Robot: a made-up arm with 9 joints. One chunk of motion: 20 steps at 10 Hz.
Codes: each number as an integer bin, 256 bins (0 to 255) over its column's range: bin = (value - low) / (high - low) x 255, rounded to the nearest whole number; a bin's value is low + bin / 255 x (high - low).
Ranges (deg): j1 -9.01..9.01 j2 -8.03..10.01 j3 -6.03..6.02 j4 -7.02..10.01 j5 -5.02..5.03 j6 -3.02..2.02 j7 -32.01..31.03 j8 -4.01..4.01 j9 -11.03..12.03
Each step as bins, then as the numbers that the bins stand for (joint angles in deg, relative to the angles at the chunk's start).
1 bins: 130 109 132 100 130 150 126 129 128
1 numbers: 0.18 -0.32 0.21 -0.34 0.10 -0.06 -0.86 0.05 0.55
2 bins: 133 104 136 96 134 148 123 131 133
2 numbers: 0.39 -0.67 0.40 -0.61 0.26 -0.09 -1.60 0.11 1.00
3 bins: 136 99 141 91 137 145 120 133 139
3 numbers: 0.60 -1.03 0.63 -0.94 0.38 -0.15 -2.34 0.17 1.54
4 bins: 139 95 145 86 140 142 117 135 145
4 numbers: 0.81 -1.31 0.82 -1.28 0.50 -0.21 -3.09 0.24 2.08
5 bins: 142 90 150 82 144 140 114 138 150
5 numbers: 1.02 -1.66 1.06 -1.54 0.66 -0.25 -3.83 0.33 2.53
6 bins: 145 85 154 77 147 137 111 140 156
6 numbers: 1.24 -2.02 1.25 -1.88 0.77 -0.31 -4.57 0.39 3.08
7 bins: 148 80 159 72 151 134 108 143 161
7 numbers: 1.45 -2.37 1.48 -2.21 0.93 -0.37 -5.31 0.49 3.53
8 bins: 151 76 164 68 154 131 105 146 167
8 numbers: 1.66 -2.65 1.72 -2.48 1.05 -0.43 -6.05 0.58 4.07
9 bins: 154 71 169 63 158 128 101 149 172
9 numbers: 1.87 -3.01 1.96 -2.81 1.21 -0.49 -7.04 0.68 4.52
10 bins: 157 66 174 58 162 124 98 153 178
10 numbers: 2.08 -3.36 2.19 -3.15 1.36 -0.57 -7.78 0.80 5.07
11 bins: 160 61 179 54 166 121 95 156 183
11 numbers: 2.30 -3.71 2.43 -3.41 1.52 -0.63 -8.52 0.90 5.52
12 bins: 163 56 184 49 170 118 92 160 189
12 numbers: 2.51 -4.07 2.66 -3.75 1.68 -0.69 -9.27 1.02 6.06
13 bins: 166 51 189 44 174 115 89 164 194
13 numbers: 2.72 -4.42 2.90 -4.08 1.84 -0.75 -10.01 1.15 6.51
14 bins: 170 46 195 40 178 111 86 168 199
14 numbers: 3.00 -4.78 3.18 -4.35 2.00 -0.83 -10.75 1.27 6.97
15 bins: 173 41 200 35 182 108 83 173 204
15 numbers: 3.22 -5.13 3.42 -4.68 2.15 -0.89 -11.49 1.43 7.42
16 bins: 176 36 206 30 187 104 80 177 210
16 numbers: 3.43 -5.48 3.70 -5.02 2.35 -0.96 -12.23 1.56 7.96
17 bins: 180 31 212 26 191 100 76 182 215
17 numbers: 3.71 -5.84 3.99 -5.28 2.51 -1.04 -13.22 1.71 8.41
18 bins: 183 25 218 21 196 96 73 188 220
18 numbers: 3.92 -6.26 4.27 -5.62 2.70 -1.12 -13.96 1.90 8.86
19 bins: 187 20 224 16 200 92 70 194 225
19 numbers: 4.20 -6.62 4.56 -5.95 2.86 -1.20 -14.70 2.09 9.32
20 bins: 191 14 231 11 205 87 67 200 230
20 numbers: 4.49 -7.04 4.89 -6.29 3.06 -1.30 -15.45 2.28 9.77
